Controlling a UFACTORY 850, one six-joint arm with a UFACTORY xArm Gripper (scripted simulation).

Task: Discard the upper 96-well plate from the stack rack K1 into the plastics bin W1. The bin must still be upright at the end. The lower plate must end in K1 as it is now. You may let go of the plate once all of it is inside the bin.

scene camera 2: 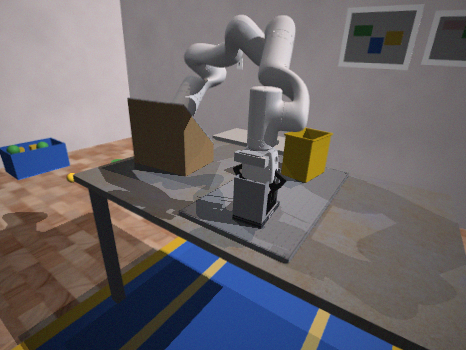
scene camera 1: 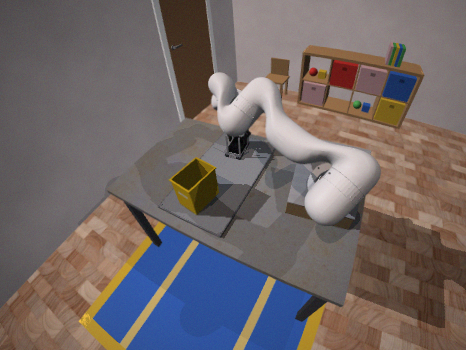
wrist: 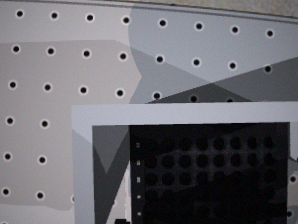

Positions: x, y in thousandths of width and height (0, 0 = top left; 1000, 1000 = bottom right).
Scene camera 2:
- my gripper: 553, 564
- yellow plastics bin: 651, 456
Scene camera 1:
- yellow plastics bin: 443, 541
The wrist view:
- black 96-well plate: 851, 748
